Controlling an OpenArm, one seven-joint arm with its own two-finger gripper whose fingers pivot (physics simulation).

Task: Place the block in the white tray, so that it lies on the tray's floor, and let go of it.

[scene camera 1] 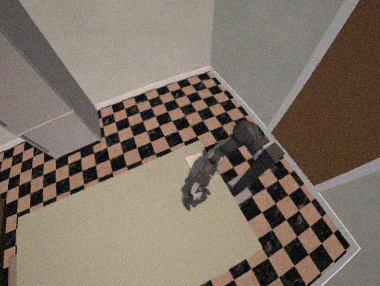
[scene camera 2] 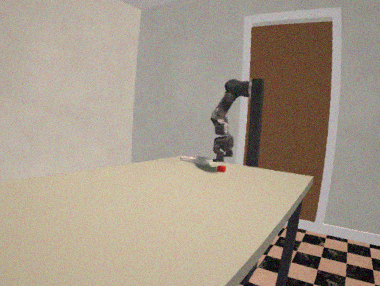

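Note:
The red block (scene camera 2: pixel 221 169) lies on the table in scene camera 2, to the right of and nearer the camera than the white tray (scene camera 1: pixel 192 160) (scene camera 2: pixel 188 158). In scene camera 1 the block does not show; the gripper and arm cover that part of the table. The tray sits near the table's back edge, partly hidden by the arm in scene camera 1. My gripper (scene camera 1: pixel 196 202) (scene camera 2: pixel 224 157) is open, pointing down, with its fingers spread. It hangs above the block, and the block is not between its fingertips.
The pale table (scene camera 1: pixel 115 225) (scene camera 2: pixel 150 215) carries the tray and block. The arm's dark post (scene camera 1: pixel 260 167) (scene camera 2: pixel 256 125) stands beyond the table's edge, near the brown door (scene camera 1: pixel 340 100) (scene camera 2: pixel 292 110). A grey cabinet (scene camera 1: pixel 55 115) stands at the left in scene camera 1.

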